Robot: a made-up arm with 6 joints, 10 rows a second.
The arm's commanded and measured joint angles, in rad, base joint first. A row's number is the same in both.
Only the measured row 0 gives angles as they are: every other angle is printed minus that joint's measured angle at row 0.
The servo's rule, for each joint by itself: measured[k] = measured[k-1] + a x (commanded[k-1-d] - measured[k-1]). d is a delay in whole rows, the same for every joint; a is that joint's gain. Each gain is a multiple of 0.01, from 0.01 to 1. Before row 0 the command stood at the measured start. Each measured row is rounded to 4 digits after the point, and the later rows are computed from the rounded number. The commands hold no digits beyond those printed.
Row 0, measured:
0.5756 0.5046 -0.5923 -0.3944 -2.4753 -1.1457
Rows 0 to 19, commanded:
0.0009 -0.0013 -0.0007 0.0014 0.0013 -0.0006
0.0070 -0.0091 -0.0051 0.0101 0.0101 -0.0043
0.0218 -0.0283 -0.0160 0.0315 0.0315 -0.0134
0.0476 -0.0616 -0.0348 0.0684 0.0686 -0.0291
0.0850 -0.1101 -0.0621 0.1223 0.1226 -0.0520
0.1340 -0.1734 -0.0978 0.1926 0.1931 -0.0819
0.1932 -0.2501 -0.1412 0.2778 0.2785 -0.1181
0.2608 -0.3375 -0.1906 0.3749 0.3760 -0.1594
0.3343 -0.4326 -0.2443 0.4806 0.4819 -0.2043
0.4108 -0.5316 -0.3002 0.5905 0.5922 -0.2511
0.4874 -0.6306 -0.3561 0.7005 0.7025 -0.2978
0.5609 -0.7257 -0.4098 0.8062 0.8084 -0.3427
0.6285 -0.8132 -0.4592 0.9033 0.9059 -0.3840
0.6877 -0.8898 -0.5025 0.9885 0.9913 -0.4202
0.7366 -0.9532 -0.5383 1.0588 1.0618 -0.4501
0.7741 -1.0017 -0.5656 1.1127 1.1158 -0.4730
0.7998 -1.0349 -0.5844 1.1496 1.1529 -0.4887
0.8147 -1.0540 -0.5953 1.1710 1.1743 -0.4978
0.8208 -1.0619 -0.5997 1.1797 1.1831 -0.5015
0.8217 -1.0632 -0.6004 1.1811 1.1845 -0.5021
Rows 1 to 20, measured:
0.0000 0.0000 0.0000 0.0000 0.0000 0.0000
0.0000 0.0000 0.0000 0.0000 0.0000 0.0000
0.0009 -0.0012 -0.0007 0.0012 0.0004 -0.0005
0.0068 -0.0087 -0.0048 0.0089 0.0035 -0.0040
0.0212 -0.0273 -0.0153 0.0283 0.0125 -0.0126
0.0465 -0.0599 -0.0336 0.0628 0.0305 -0.0276
0.0835 -0.1076 -0.0604 0.1140 0.0600 -0.0498
0.1320 -0.1701 -0.0956 0.1816 0.1026 -0.0790
0.1908 -0.2461 -0.1385 0.2643 0.1589 -0.1146
0.2580 -0.3329 -0.1875 0.3594 0.2284 -0.1554
0.3312 -0.4276 -0.2409 0.4636 0.3095 -0.1999
0.4076 -0.5264 -0.2966 0.5727 0.4000 -0.2465
0.4842 -0.6254 -0.3525 0.6826 0.4968 -0.2932
0.5578 -0.7207 -0.4064 0.7889 0.5965 -0.3382
0.6257 -0.8086 -0.4560 0.8873 0.6955 -0.3799
0.6852 -0.8857 -0.4997 0.9743 0.7902 -0.4166
0.7345 -0.9498 -0.5360 1.0470 0.8771 -0.4471
0.7725 -0.9991 -0.5638 1.1035 0.9535 -0.4707
0.7987 -1.0331 -0.5832 1.1431 1.0173 -0.4871
0.8141 -1.0530 -0.5946 1.1671 1.0675 -0.4968
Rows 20 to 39, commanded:
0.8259 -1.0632 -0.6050 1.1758 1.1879 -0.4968
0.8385 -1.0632 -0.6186 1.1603 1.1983 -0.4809
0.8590 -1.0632 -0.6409 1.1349 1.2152 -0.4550
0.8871 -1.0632 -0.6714 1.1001 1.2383 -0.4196
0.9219 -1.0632 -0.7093 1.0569 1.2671 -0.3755
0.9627 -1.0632 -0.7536 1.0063 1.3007 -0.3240
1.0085 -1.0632 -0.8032 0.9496 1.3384 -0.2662
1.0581 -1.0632 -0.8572 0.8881 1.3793 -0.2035
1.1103 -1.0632 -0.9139 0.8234 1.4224 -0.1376
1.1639 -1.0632 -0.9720 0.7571 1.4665 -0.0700
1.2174 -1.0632 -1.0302 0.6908 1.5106 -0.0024
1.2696 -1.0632 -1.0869 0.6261 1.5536 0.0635
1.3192 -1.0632 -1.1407 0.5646 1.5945 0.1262
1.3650 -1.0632 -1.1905 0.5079 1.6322 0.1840
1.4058 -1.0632 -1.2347 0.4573 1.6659 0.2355
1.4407 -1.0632 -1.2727 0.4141 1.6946 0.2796
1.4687 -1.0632 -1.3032 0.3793 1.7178 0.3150
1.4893 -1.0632 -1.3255 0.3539 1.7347 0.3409
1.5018 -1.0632 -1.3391 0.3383 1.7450 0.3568
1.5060 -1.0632 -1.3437 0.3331 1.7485 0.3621
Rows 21 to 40, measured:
0.8205 -1.0615 -0.5994 1.1779 1.1045 -0.5011
0.8217 -1.0631 -0.6003 1.1807 1.1301 -0.5020
0.8257 -1.0632 -0.6047 1.1765 1.1486 -0.4973
0.8380 -1.0632 -0.6178 1.1626 1.1645 -0.4824
0.8582 -1.0632 -0.6395 1.1388 1.1807 -0.4575
0.8859 -1.0632 -0.6695 1.1055 1.1991 -0.4230
0.9205 -1.0632 -0.7069 1.0637 1.2209 -0.3798
0.9610 -1.0632 -0.7508 1.0143 1.2464 -0.3290
1.0066 -1.0632 -0.8001 0.9587 1.2758 -0.2719
1.0560 -1.0632 -0.8538 0.8980 1.3089 -0.2097
1.1081 -1.0632 -0.9103 0.8338 1.3452 -0.1441
1.1617 -1.0632 -0.9683 0.7678 1.3840 -0.0767
1.2152 -1.0632 -1.0265 0.7016 1.4245 -0.0091
1.2674 -1.0632 -1.0833 0.6367 1.4658 0.0570
1.3171 -1.0632 -1.1373 0.5747 1.5070 0.1200
1.3631 -1.0632 -1.1873 0.5173 1.5471 0.1782
1.4041 -1.0632 -1.2319 0.4657 1.5851 0.2303
1.4392 -1.0632 -1.2703 0.4213 1.6201 0.2752
1.4675 -1.0632 -1.3012 0.3852 1.6514 0.3114
1.4884 -1.0632 -1.3240 0.3583 1.6781 0.3382

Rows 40 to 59, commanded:
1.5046 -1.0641 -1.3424 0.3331 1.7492 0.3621
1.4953 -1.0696 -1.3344 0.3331 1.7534 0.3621
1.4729 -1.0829 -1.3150 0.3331 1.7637 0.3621
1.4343 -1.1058 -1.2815 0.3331 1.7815 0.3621
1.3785 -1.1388 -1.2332 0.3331 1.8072 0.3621
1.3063 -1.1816 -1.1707 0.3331 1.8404 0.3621
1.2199 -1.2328 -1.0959 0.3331 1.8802 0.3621
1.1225 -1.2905 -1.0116 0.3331 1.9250 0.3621
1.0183 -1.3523 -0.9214 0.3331 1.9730 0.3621
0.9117 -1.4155 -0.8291 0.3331 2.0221 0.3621
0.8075 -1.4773 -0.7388 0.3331 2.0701 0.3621
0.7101 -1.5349 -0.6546 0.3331 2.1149 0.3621
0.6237 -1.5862 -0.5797 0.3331 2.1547 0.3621
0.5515 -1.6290 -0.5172 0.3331 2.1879 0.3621
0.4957 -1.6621 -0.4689 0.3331 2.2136 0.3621
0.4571 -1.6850 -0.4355 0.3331 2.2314 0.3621
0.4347 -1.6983 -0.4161 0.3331 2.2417 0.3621
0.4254 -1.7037 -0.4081 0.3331 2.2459 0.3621
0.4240 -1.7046 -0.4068 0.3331 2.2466 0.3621
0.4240 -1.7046 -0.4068 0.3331 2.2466 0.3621
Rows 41 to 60, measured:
1.5013 -1.0632 -1.3382 0.3411 1.6995 0.3551
1.5058 -1.0632 -1.3434 0.3342 1.7152 0.3615
1.5046 -1.0641 -1.3425 0.3333 1.7261 0.3620
1.4957 -1.0693 -1.3349 0.3331 1.7348 0.3621
1.4738 -1.0822 -1.3162 0.3331 1.7440 0.3621
1.4359 -1.1046 -1.2836 0.3331 1.7560 0.3621
1.3808 -1.1371 -1.2362 0.3331 1.7724 0.3621
1.3093 -1.1794 -1.1746 0.3331 1.7942 0.3621
1.2235 -1.2301 -1.1006 0.3331 1.8217 0.3621
1.1265 -1.2875 -1.0169 0.3331 1.8548 0.3621
1.0226 -1.3491 -0.9271 0.3331 1.8926 0.3621
0.9161 -1.4122 -0.8350 0.3331 1.9340 0.3621
0.8118 -1.4740 -0.7446 0.3331 1.9776 0.3621
0.7142 -1.5319 -0.6600 0.3331 2.0215 0.3621
0.6273 -1.5835 -0.5845 0.3331 2.0641 0.3621
0.5545 -1.6267 -0.5212 0.3331 2.1037 0.3621
0.4981 -1.6603 -0.4720 0.3331 2.1389 0.3621
0.4587 -1.6838 -0.4377 0.3331 2.1685 0.3621
0.4357 -1.6976 -0.4174 0.3331 2.1919 0.3621
0.4258 -1.7034 -0.4087 0.3331 2.2092 0.3621

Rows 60 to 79, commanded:
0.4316 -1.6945 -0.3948 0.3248 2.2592 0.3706
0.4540 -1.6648 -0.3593 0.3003 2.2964 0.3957
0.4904 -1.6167 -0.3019 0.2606 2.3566 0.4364
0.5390 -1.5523 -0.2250 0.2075 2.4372 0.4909
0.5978 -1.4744 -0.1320 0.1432 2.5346 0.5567
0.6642 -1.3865 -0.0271 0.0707 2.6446 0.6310
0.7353 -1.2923 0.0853 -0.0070 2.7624 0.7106
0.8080 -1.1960 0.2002 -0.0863 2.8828 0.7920
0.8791 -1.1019 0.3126 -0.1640 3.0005 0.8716
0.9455 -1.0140 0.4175 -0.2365 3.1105 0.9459
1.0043 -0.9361 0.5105 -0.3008 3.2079 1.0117
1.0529 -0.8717 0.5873 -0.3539 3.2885 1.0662
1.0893 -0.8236 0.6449 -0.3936 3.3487 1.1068
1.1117 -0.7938 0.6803 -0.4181 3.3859 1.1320
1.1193 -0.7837 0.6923 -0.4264 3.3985 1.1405
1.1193 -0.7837 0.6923 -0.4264 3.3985 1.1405
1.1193 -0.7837 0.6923 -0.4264 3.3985 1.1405
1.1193 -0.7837 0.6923 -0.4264 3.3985 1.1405
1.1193 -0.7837 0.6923 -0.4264 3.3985 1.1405
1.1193 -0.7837 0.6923 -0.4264 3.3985 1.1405
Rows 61 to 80, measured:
0.4241 -1.7045 -0.4069 0.3331 2.2212 0.3621
0.4240 -1.7046 -0.4068 0.3331 2.2293 0.3621
0.4313 -1.6950 -0.3955 0.3260 2.2389 0.3698
0.4531 -1.6663 -0.3615 0.3039 2.2573 0.3934
0.4889 -1.6192 -0.3055 0.2667 2.2891 0.4325
0.5370 -1.5556 -0.2298 0.2158 2.3365 0.4856
0.5954 -1.4785 -0.1379 0.1534 2.3999 0.5503
0.6614 -1.3911 -0.0337 0.0823 2.4782 0.6237
0.7323 -1.2972 0.0782 0.0055 2.5691 0.7028
0.8050 -1.2011 0.1929 -0.0734 2.6695 0.7840
0.8761 -1.1069 0.3054 -0.1513 2.7754 0.8637
0.9427 -1.0186 0.4108 -0.2246 2.8826 0.9385
1.0018 -0.9402 0.5045 -0.2901 2.9867 1.0051
1.0509 -0.8751 0.5823 -0.3450 3.0833 1.0607
1.0878 -0.8262 0.6411 -0.3868 3.1682 1.1027
1.1107 -0.7954 0.6779 -0.4137 3.2379 1.1294
1.1190 -0.7843 0.6914 -0.4246 3.2893 1.1395
1.1193 -0.7837 0.6922 -0.4261 3.3242 1.1404
1.1193 -0.7837 0.6923 -0.4264 3.3480 1.1405
1.1193 -0.7837 0.6923 -0.4264 3.3642 1.1405

